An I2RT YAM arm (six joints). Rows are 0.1 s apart.
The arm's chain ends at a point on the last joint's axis. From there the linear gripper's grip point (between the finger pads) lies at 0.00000 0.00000 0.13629 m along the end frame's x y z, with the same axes.
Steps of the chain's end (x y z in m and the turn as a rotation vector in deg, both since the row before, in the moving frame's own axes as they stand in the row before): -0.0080, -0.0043, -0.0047, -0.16, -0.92, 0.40; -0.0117, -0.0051, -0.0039, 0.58, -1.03, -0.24; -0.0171, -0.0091, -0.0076, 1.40, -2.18, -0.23; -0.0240, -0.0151, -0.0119, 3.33, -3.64, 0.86; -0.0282, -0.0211, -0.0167, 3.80, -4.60, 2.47; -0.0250, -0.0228, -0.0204, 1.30, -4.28, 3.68; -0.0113, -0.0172, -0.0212, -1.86, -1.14, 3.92
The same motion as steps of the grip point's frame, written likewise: -0.0102, -0.0039, -0.0047, -0.16, -0.92, 0.40; -0.0142, -0.0065, -0.0039, 0.58, -1.03, -0.24; -0.0223, -0.0124, -0.0077, 1.40, -2.18, -0.23; -0.0326, -0.0231, -0.0124, 3.33, -3.64, 0.86; -0.0389, -0.0304, -0.0174, 3.80, -4.60, 2.47; -0.0351, -0.0262, -0.0208, 1.30, -4.28, 3.68; -0.0142, -0.0129, -0.0213, -1.86, -1.14, 3.92
